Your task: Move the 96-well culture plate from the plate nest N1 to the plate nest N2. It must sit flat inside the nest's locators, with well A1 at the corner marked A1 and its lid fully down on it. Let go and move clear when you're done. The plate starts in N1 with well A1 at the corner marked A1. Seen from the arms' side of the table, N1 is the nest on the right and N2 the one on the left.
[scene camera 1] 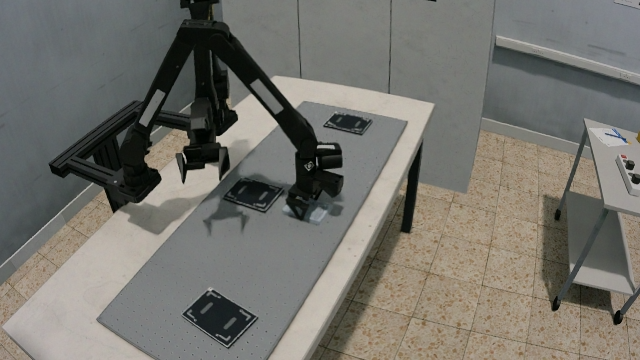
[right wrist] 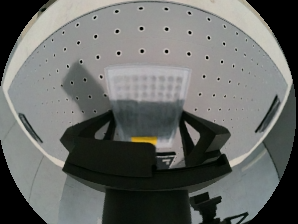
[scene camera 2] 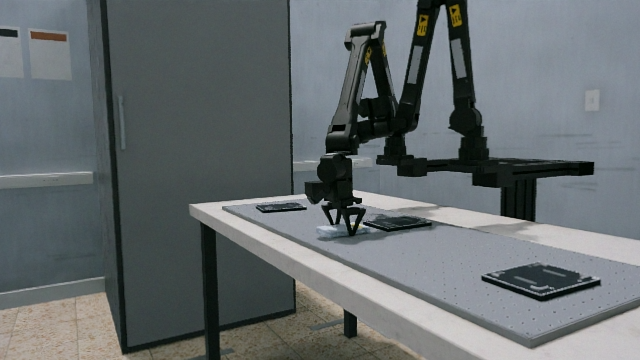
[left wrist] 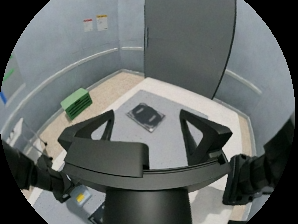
Labels:
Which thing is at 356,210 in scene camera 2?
My right gripper.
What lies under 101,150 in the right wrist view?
My right gripper.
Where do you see a 96-well plate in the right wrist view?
147,100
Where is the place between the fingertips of my left gripper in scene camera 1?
201,181

